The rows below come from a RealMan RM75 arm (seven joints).
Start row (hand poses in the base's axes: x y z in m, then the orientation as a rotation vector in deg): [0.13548 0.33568 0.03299 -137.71 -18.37 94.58]
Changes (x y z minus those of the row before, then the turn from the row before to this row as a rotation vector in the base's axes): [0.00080 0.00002 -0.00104 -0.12 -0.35 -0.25]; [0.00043 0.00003 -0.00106 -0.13 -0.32 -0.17]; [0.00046 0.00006 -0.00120 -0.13 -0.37 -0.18]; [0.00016 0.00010 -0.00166 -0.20 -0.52 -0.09]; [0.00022 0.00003 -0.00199 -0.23 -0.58 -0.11]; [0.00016 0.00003 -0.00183 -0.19 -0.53 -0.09]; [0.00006 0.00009 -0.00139 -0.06 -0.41 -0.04]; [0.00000 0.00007 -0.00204 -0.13 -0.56 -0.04]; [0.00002 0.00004 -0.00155 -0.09 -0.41 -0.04]
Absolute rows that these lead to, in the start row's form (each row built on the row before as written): [0.13628 0.33570 0.03195 -138.05 -18.02 94.14]; [0.13671 0.33573 0.03089 -138.39 -17.76 93.77]; [0.13717 0.33579 0.02969 -138.77 -17.50 93.34]; [0.13733 0.33589 0.02803 -139.36 -17.32 92.81]; [0.13755 0.33592 0.02604 -140.01 -17.10 92.21]; [0.13771 0.33595 0.02421 -140.59 -16.93 91.65]; [0.13777 0.33604 0.02282 -140.98 -16.90 91.18]; [0.13777 0.33611 0.02078 -141.55 -16.84 90.57]; [0.13779 0.33615 0.01923 -141.96 -16.79 90.11]
